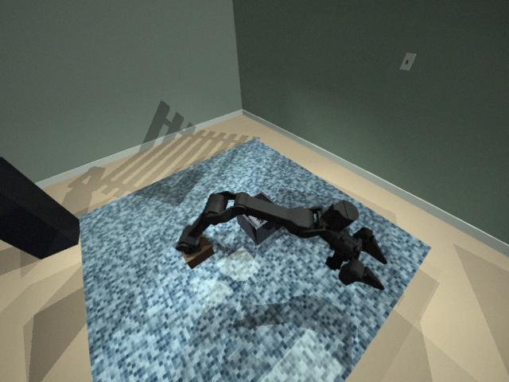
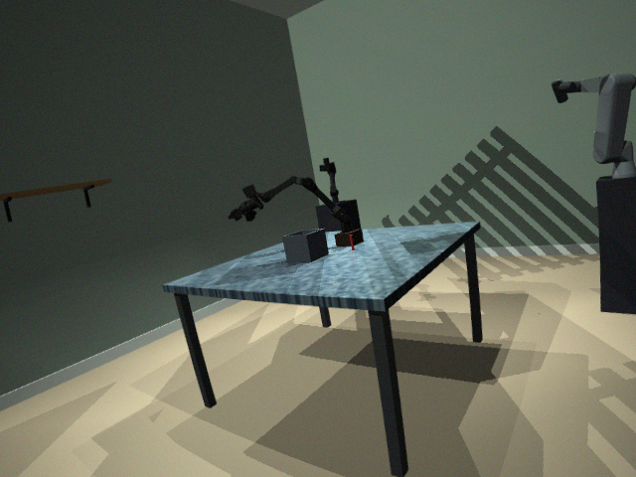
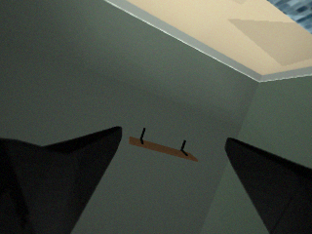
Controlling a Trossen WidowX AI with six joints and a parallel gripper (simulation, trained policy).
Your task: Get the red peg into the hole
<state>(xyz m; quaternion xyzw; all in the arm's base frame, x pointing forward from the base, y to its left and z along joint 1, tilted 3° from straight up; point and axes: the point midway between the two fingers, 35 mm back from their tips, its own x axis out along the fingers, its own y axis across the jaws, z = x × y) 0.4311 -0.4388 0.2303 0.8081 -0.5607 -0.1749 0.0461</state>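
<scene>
Right now my gripper tip is 63 cm to the right of the red peg, 29 cm past it and 24 cm above it. Also, from my gripper tip: light grey plate: 47 cm to the left, 23 cm below, 11 cm behind.
</scene>
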